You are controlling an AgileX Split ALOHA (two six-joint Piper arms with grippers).
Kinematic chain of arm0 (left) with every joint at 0, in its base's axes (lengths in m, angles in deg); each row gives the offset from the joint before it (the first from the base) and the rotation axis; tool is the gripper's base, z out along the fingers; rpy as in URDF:
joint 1: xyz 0 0 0.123 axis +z
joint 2: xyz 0 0 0 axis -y
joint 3: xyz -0.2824 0 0.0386 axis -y
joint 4: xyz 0.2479 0 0.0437 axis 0.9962 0 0.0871
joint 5: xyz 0 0 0 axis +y
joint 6: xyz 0.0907 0 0.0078 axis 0.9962 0 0.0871
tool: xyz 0 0 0 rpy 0 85 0
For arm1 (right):
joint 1: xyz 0 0 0.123 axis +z
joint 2: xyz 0 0 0 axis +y
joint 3: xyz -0.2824 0 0.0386 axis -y
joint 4: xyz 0.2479 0 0.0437 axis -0.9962 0 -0.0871
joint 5: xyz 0 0 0 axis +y
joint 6: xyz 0.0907 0 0.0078 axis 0.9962 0 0.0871
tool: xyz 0 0 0 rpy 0 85 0
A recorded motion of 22 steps. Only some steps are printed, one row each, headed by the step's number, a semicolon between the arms.
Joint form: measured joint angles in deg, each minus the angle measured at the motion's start. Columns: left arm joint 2, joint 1, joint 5, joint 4, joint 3, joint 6; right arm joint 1, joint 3, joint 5, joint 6, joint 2, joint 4.
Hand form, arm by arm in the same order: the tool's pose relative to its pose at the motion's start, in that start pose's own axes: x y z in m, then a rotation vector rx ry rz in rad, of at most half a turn. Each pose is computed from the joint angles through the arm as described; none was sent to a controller.
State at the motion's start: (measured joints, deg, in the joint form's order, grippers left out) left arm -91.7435 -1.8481 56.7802 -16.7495 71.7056 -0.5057; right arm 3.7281 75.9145 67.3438 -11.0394 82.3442 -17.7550
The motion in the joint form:
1: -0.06 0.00 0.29 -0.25 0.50 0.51; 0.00 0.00 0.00 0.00 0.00 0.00
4: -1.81 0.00 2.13 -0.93 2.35 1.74; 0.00 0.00 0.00 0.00 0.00 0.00
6: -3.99 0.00 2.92 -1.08 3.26 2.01; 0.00 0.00 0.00 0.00 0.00 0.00
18: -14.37 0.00 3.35 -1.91 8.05 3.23; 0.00 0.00 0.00 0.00 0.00 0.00
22: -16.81 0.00 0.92 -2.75 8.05 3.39; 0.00 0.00 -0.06 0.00 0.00 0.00
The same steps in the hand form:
1: -0.0013 -0.0010 -0.0015 0.0049 -0.0023 0.0084; 0.0000 0.0000 0.0000 0.0000 0.0000 0.0000
4: -0.0064 -0.0023 0.0023 0.0154 0.0281 0.0241; 0.0000 0.0000 0.0000 0.0000 0.0000 0.0000
6: -0.0100 -0.0008 0.0124 0.0146 0.0630 0.0219; 0.0000 0.0000 0.0000 0.0000 0.0000 0.0000
18: -0.0300 0.0070 0.0622 0.0140 0.1633 0.0102; 0.0000 0.0000 0.0000 0.0000 0.0000 0.0000
22: -0.0331 0.0102 0.0788 0.0179 0.1610 -0.0069; -0.0001 0.0000 0.0000 0.0002 -0.0010 0.0000

